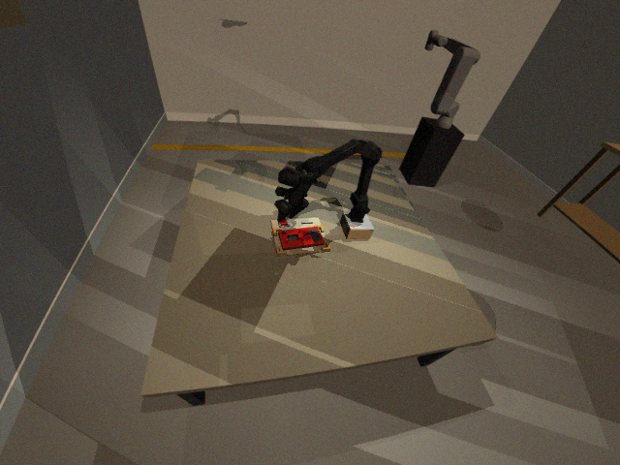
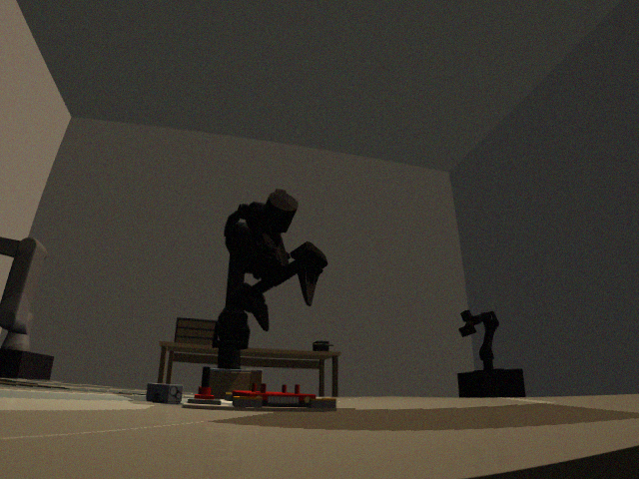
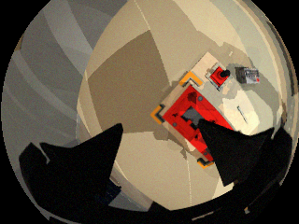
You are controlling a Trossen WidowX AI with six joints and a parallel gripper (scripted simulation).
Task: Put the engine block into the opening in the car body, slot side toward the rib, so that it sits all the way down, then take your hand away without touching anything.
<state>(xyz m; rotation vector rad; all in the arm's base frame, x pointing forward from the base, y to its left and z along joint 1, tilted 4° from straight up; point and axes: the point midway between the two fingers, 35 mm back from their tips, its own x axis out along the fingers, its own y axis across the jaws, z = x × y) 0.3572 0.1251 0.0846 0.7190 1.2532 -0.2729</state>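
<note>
Now: gripper tip 4 cm past the grey engine block, 20 cm to the left of it and 13 cm above it.
</note>
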